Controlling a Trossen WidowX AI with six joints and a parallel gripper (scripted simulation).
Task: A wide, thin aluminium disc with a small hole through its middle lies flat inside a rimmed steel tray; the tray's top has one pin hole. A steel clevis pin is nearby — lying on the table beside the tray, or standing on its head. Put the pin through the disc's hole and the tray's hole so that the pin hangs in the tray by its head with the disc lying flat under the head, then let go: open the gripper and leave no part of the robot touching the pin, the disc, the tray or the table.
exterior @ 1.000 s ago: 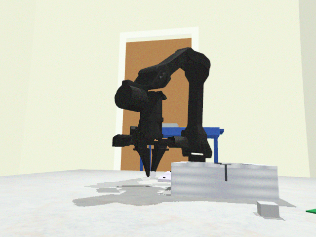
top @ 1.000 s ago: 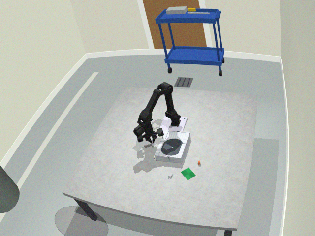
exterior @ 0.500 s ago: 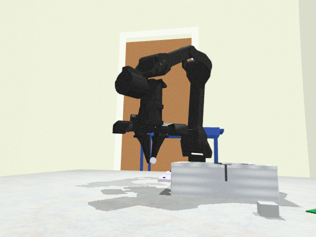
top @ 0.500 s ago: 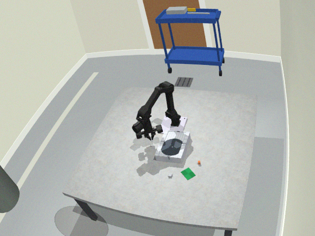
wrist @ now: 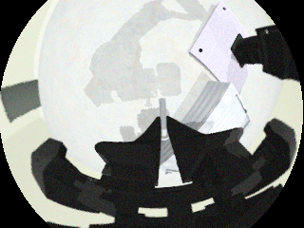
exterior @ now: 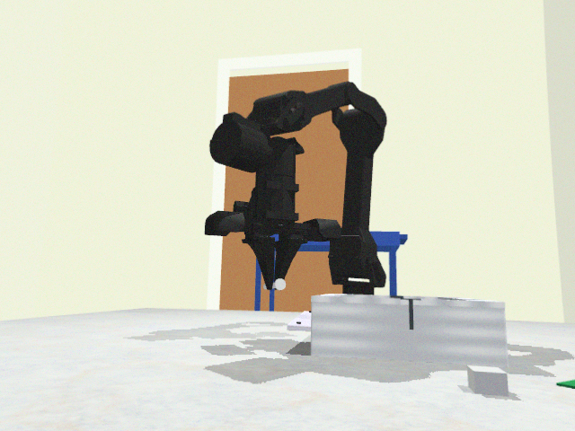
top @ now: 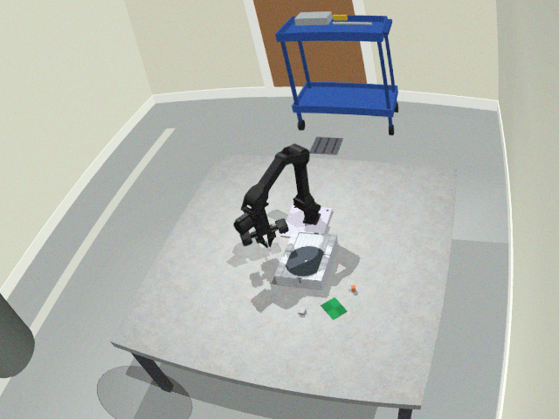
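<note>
The steel clevis pin lies 10 mm above my gripper tip. From my gripper tip the other things lie so: dark aluminium disc (170 mm to the left, 30 mm ahead, 10 mm below); small grey block (240 mm ahead, 230 mm to the left, 60 mm below); rimmed steel tray (160 mm to the left, 20 mm below, 10 mm ahead).
</note>
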